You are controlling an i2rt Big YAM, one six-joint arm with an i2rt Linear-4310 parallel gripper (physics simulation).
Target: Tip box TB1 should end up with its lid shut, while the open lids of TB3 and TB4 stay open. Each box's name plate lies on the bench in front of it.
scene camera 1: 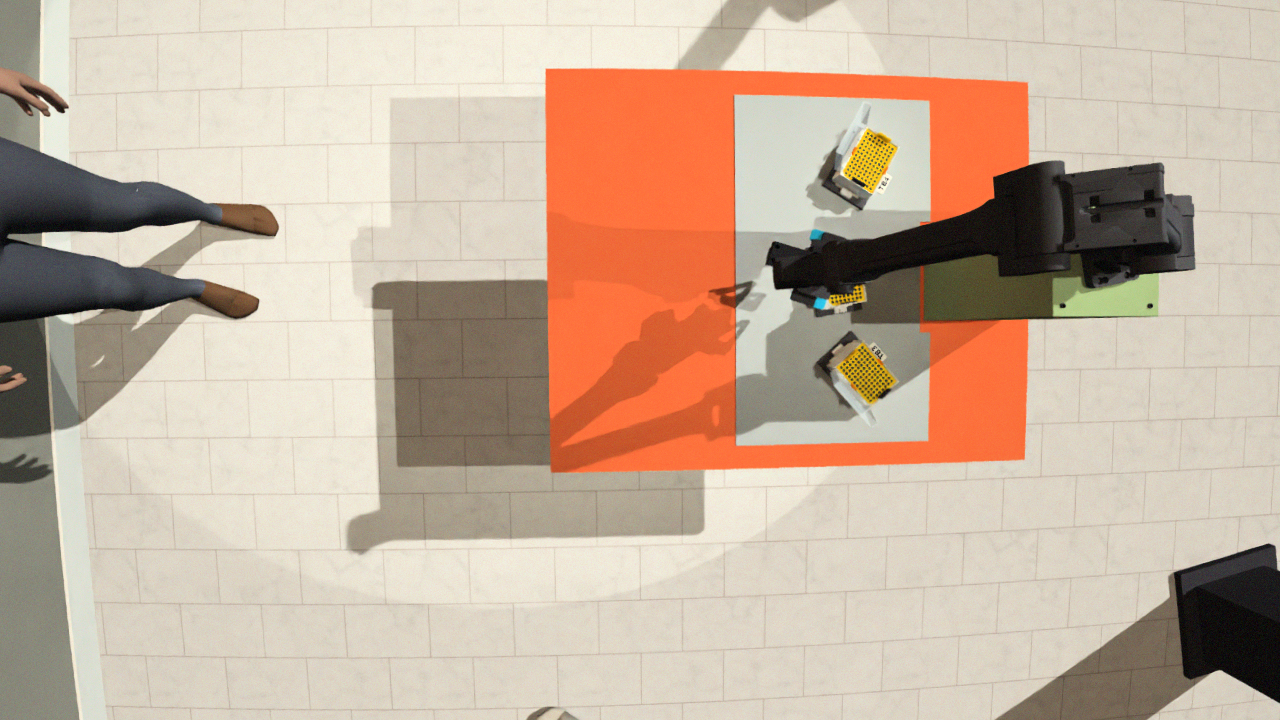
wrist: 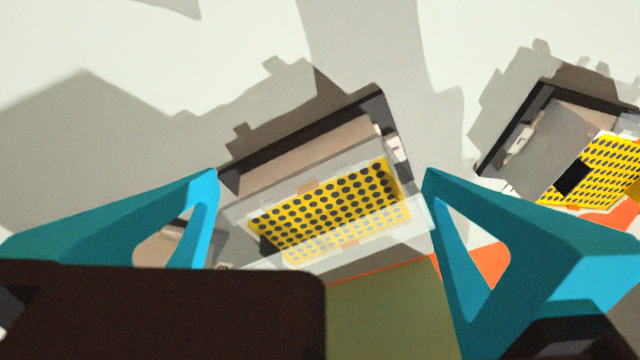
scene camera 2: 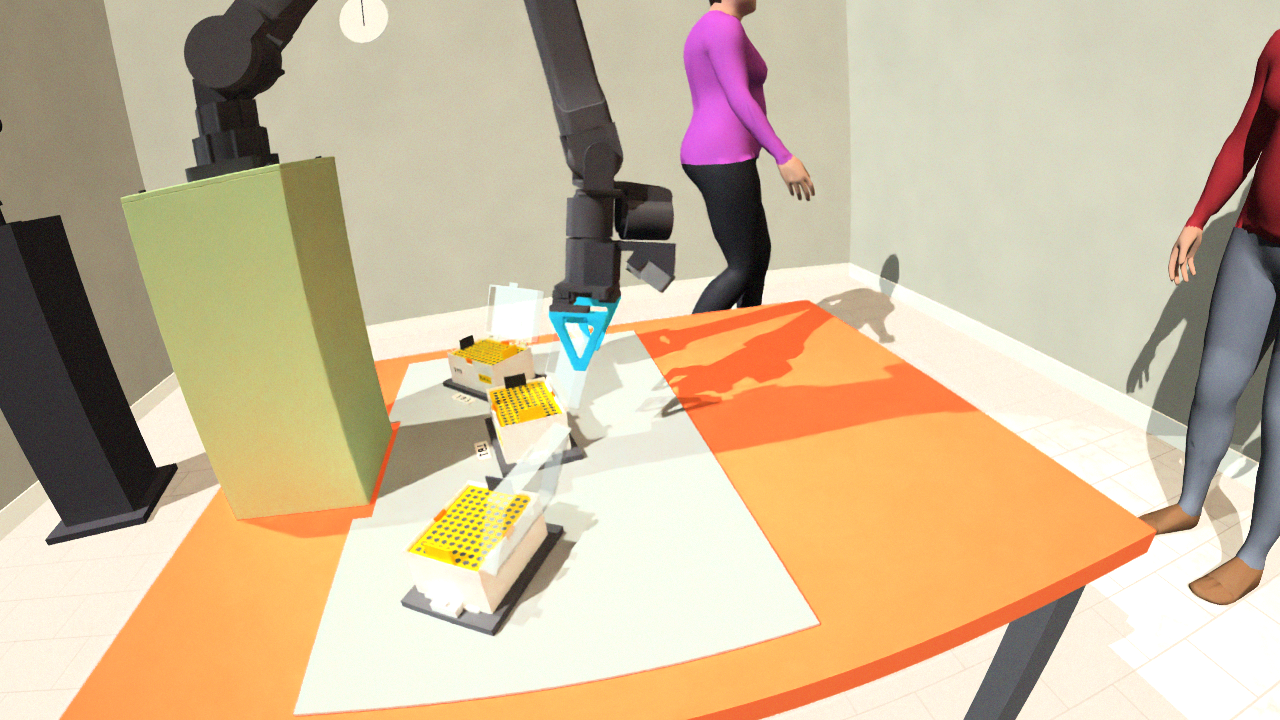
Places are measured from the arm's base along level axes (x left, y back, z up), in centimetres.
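Pixels of known places: gripper, fingertip midpoint: (wrist: 320, 179) (scene camera 2: 586, 359); arm's base, link origin: (scene camera 2: 237, 173).
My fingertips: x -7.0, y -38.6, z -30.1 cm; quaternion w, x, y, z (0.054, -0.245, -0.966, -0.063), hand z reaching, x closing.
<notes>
For each thing: its middle in the pictures, then the offset to it from my fingertips. Level surfaces: height alone.
- TB1, body centre: (wrist: 332, 205) (scene camera 2: 517, 421) dx +2.8, dy +9.7, dz -7.6 cm
- TB4, body centre: (scene camera 2: 471, 518) (wrist: 609, 181) (scene camera 1: 870, 160) dx -20.3, dy +19.2, dz -4.4 cm
- grey mat, surface height: dz -10.9 cm
- orange table, surface height: dz -11.1 cm
TB1 (scene camera 1: 847, 295) (scene camera 2: 529, 436) (wrist: 305, 150) is the middle box, partly hidden under the arm in scene camera 1. Its clear lid (scene camera 2: 571, 380) (wrist: 421, 217) stands raised. My gripper (scene camera 1: 818, 268) (scene camera 2: 581, 362) (wrist: 320, 179) is open and empty, its blue fingertips close to that lid's upper part in scene camera 2; contact cannot be told. TB4 (scene camera 1: 870, 162) (scene camera 2: 447, 577) (wrist: 610, 175) has its lid (scene camera 1: 854, 129) (scene camera 2: 537, 501) open. TB3 (scene camera 1: 865, 373) (scene camera 2: 487, 371) has its lid (scene camera 1: 857, 407) (scene camera 2: 515, 313) open. It shows partly behind the left finger in the wrist view.
The boxes stand on a grey mat (scene camera 1: 760, 179) (scene camera 2: 680, 591) on the orange table (scene camera 1: 626, 161) (scene camera 2: 895, 447). The arm's green pedestal (scene camera 1: 1105, 300) (scene camera 2: 241, 358) (wrist: 385, 310) stands at the table's edge beside the mat. Name plates (scene camera 1: 884, 184) (scene camera 2: 482, 450) lie by the boxes.
</notes>
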